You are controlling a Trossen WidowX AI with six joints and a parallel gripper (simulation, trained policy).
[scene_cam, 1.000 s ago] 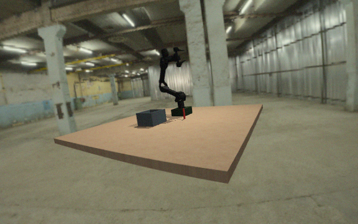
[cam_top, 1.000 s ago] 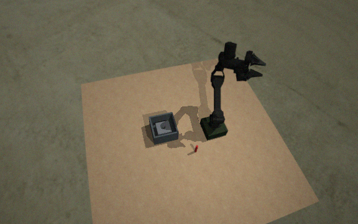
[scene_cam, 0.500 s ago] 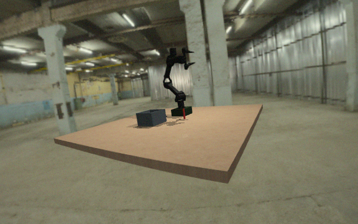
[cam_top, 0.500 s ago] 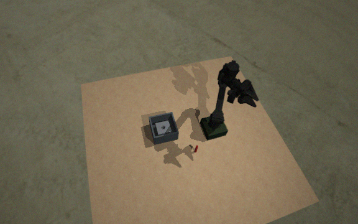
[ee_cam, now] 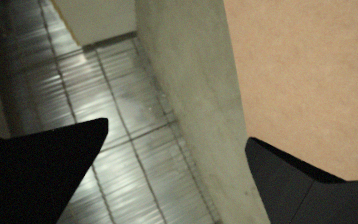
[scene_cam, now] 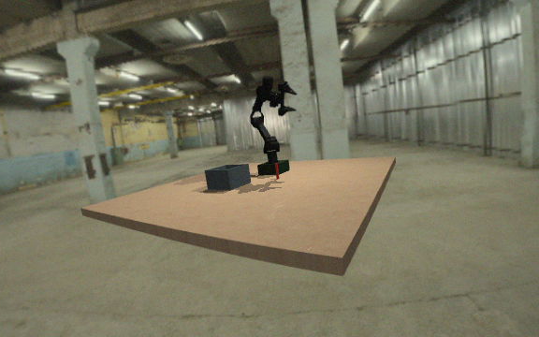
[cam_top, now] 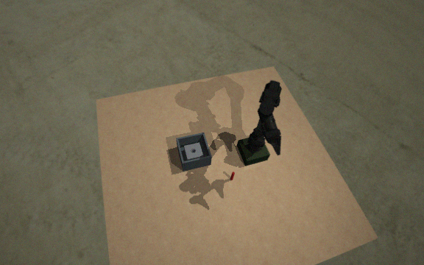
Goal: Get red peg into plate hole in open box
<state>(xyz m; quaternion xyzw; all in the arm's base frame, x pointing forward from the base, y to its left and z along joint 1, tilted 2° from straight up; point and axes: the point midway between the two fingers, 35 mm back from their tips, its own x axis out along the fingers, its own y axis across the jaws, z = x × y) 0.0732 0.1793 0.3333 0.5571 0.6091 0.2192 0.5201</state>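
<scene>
Now: gripper tip 110 mm short of the red peg, 120 mm to the left of it and 340 mm above it. Round my gripper tip: dark blue box (230 mm ahead, 340 mm to the right, 360 mm below).
</scene>
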